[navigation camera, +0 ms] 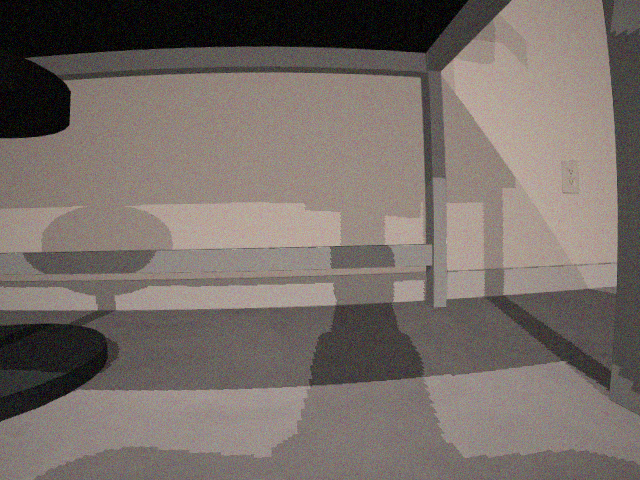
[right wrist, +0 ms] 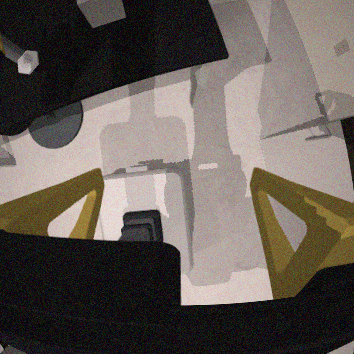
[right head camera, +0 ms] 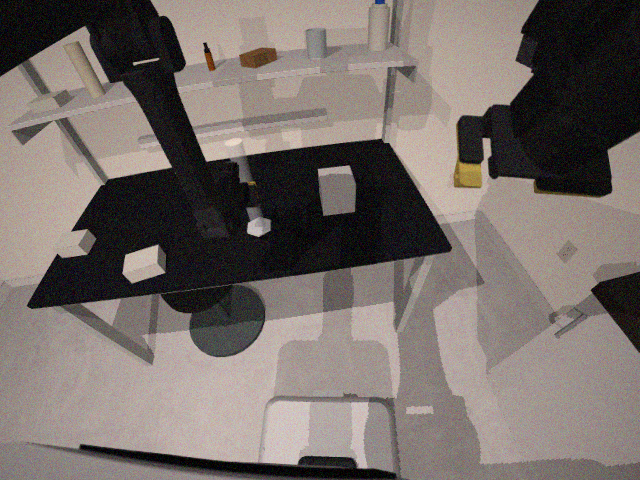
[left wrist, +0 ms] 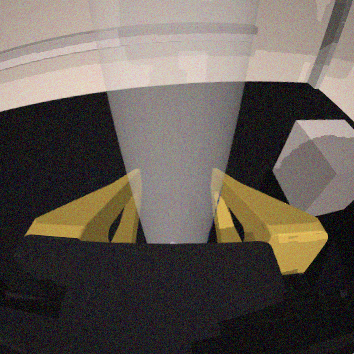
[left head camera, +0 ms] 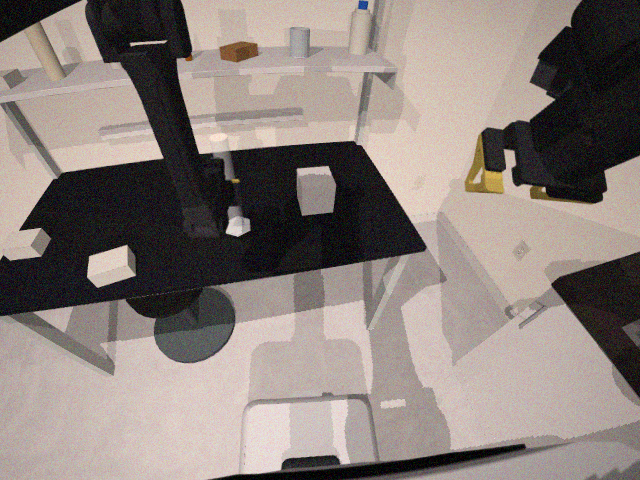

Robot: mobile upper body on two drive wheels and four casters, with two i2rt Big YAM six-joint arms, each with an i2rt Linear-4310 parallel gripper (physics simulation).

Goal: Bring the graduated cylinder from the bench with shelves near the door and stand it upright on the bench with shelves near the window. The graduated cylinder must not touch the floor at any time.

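Frame: origin at the left arm's base, x right, y ahead, z up, level; metres.
Seen in the pictures: left gripper, fingertip midpoint: (right head camera: 248, 183) (left wrist: 175, 176) (left head camera: 229, 181); right gripper, fingertip midpoint: (right wrist: 176, 175) (right head camera: 495, 184) (left head camera: 499, 190).
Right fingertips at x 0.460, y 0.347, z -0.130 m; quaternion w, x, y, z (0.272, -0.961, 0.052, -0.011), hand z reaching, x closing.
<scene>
Offsets run from my right fingertips to a thing's middle. "pt": to the spot under its first point. Level surfaces: height alone.
The graduated cylinder @[dx -0.458, dy +0.402, dz -0.308 m] (left head camera: 222, 148) (right head camera: 238, 151) (left wrist: 175, 125) (right wrist: 28, 62) is a clear, tall tube with a white hexagonal base. It is upright, and its base appears slightly above the black bench top @[dz -0.517 m] (left head camera: 361, 227) (right head camera: 392, 222) (left wrist: 50, 150) (right wrist: 175, 40). My left gripper (left head camera: 232, 180) (right head camera: 248, 182) (left wrist: 175, 176) is shut on the cylinder's tube, its yellow fingers on both sides. The lower tube is hidden in the left wrist view. My right gripper (left head camera: 516, 191) (right head camera: 509, 186) (right wrist: 176, 175) is open and empty, off to the right of the bench.
A grey box @[dx -0.188, dy +0.566, dz -0.452 m] (left head camera: 315, 191) (right head camera: 337, 191) (left wrist: 312, 170) stands right of the cylinder. White blocks @[dx -0.850, dy +0.257, dz -0.488 m] (left head camera: 111, 266) (right head camera: 144, 264) lie at the left. A shelf @[pt dx -0.143, dy +0.739, dz -0.064 m] (left head camera: 330, 67) (right head camera: 336, 67) with bottles and a brown box is above. A round stool base @[dx -0.850, dy +0.429, dz -1.264 m] (left head camera: 194, 330) (right head camera: 227, 328) is below the bench.
</scene>
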